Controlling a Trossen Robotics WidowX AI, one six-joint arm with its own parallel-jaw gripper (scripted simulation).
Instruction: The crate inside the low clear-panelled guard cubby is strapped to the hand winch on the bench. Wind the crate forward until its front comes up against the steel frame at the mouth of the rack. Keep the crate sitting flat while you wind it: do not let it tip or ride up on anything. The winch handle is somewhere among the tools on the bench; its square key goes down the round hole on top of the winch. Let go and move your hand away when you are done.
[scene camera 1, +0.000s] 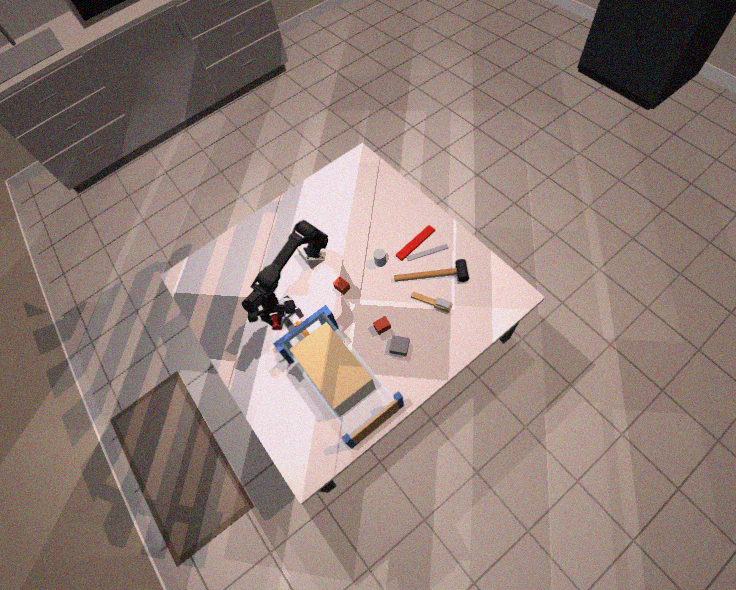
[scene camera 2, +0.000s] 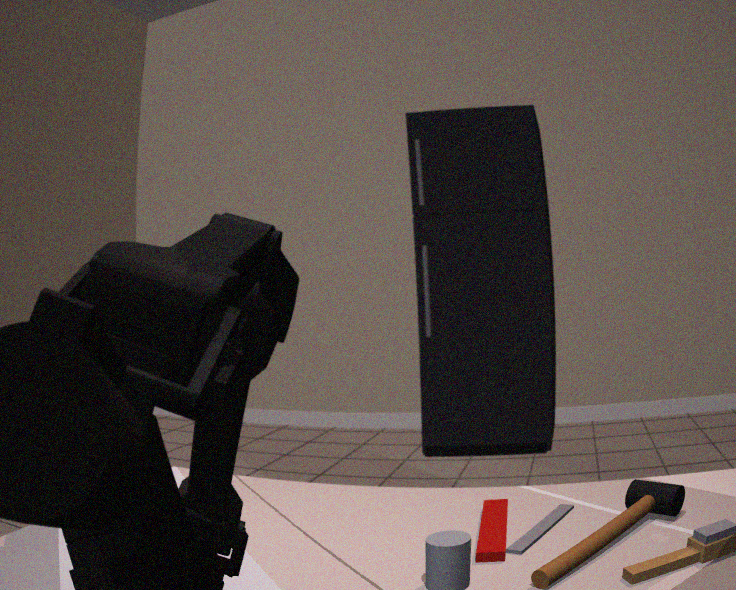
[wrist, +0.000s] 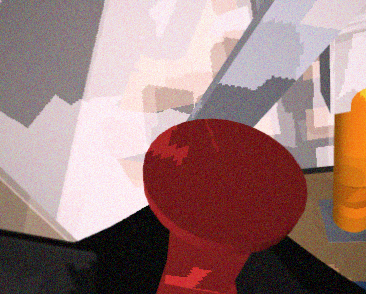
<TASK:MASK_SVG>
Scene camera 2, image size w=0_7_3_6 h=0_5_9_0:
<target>my gripper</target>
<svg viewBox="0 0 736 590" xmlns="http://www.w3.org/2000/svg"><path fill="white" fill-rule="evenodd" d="M221 560L217 555L213 540L197 542L190 521L168 522L88 537L66 545L74 568L69 570L75 590L216 590L206 566L221 563Z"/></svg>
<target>mallet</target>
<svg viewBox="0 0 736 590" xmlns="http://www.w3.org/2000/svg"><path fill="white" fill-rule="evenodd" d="M684 486L639 479L633 480L625 496L627 509L577 545L535 570L531 575L532 583L539 589L545 589L547 586L550 586L599 552L603 547L610 544L610 542L626 532L626 530L635 525L649 512L673 517L677 516L685 499Z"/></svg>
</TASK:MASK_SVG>
